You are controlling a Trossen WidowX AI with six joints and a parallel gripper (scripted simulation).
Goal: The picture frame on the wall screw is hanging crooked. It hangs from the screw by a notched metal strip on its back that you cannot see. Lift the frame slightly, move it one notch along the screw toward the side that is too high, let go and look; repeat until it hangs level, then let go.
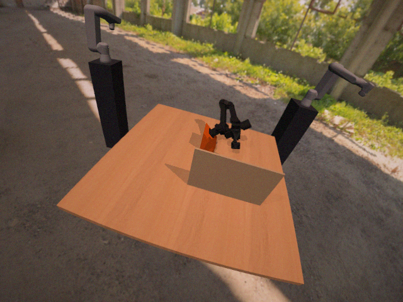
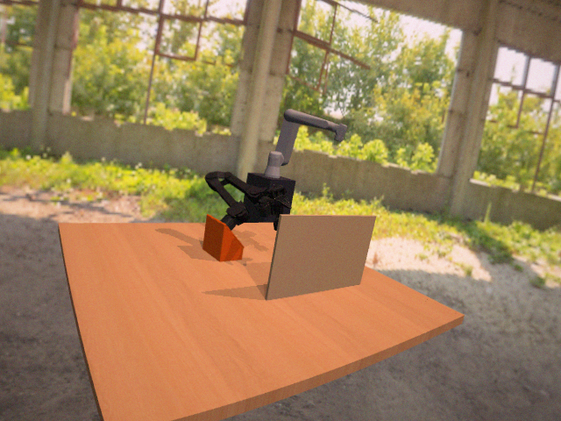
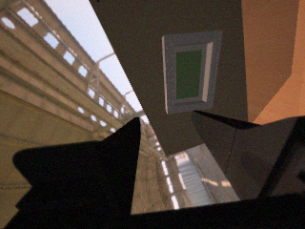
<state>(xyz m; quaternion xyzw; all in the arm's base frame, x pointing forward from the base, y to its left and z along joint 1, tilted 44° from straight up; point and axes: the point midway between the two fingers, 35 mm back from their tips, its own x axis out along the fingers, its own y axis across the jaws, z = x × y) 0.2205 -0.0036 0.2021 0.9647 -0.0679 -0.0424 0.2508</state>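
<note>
My gripper tip is 20 cm short of the picture frame, 1 cm to the left of it and 9 cm above it. Also, from my gripper tip: wall panel: 21 cm ahead, 1 cm to the right, 9 cm below.
</note>
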